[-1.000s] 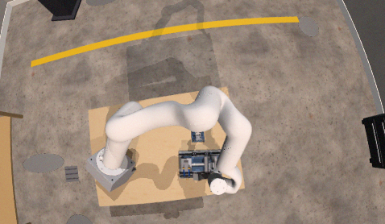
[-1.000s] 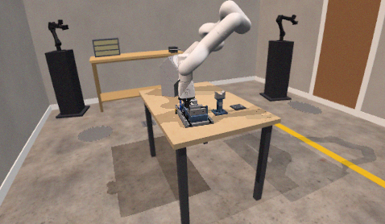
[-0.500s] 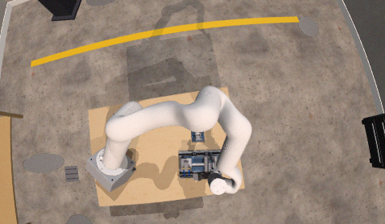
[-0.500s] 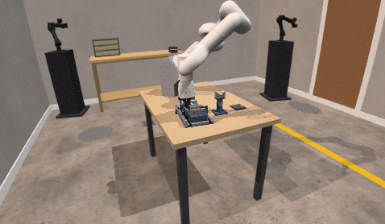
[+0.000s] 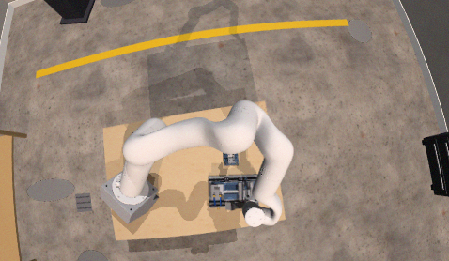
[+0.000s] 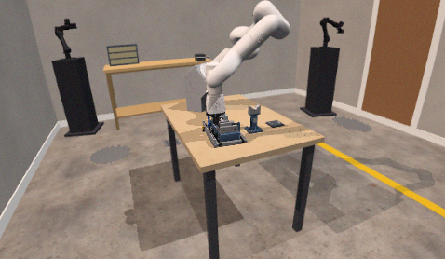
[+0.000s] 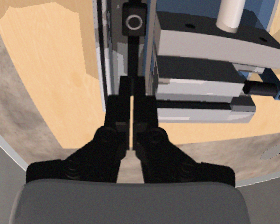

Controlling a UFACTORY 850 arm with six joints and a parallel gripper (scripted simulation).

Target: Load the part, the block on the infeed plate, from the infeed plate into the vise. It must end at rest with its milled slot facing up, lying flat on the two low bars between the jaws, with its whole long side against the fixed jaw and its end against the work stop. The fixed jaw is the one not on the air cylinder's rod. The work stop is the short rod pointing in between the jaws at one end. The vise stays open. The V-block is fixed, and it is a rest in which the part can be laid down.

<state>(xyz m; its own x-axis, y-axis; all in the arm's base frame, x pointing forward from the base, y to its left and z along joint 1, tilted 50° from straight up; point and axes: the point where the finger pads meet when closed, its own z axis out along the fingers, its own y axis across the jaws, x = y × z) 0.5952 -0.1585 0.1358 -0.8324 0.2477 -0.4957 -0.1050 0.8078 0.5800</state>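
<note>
My gripper is now 10 mm past the part, 50 mm to the right of it and 20 mm above it. Round my hand: white cylinder rod 100 mm behind, 50 mm to the left, 40 mm below; then work stop 10 mm behind, 110 mm to the left, 30 mm below; then grey vise jaw 40 mm behind, 60 mm to the left, 40 mm below.
</note>
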